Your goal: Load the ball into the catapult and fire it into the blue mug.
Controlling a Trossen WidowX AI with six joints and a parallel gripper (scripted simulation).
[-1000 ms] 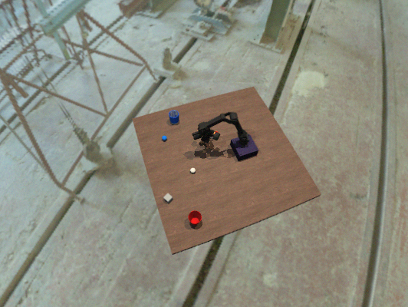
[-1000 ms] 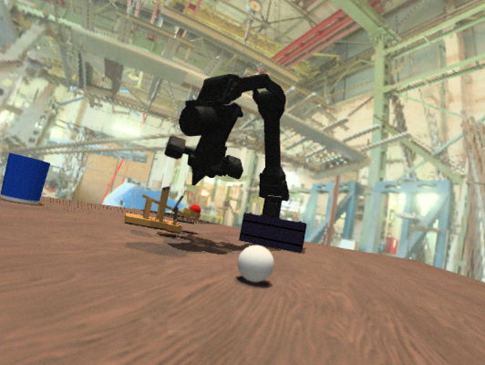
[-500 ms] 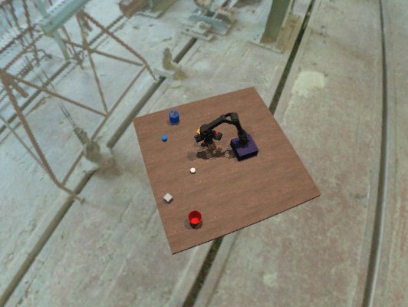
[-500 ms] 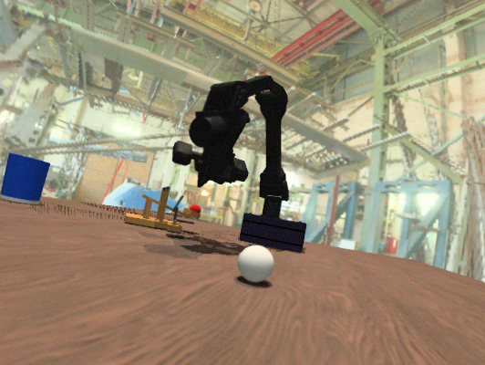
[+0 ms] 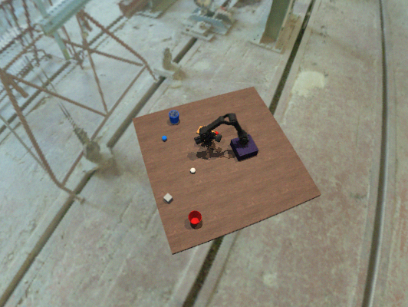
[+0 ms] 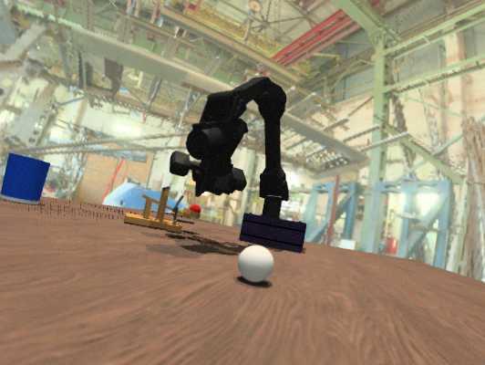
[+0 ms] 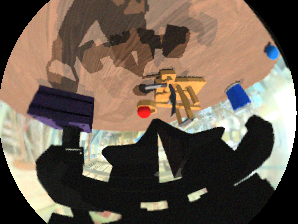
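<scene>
Now: gripper tip 50 mm past the small red ball, 40 mm above it and 10 mm to the left of it. Round my gripper tip: catapult 60 mm to the right, 50 mm below; then blue mug 370 mm to the right, 190 mm ahead, 70 mm below; then white ball 310 mm ahead, 180 mm to the left, 80 mm below.
</scene>
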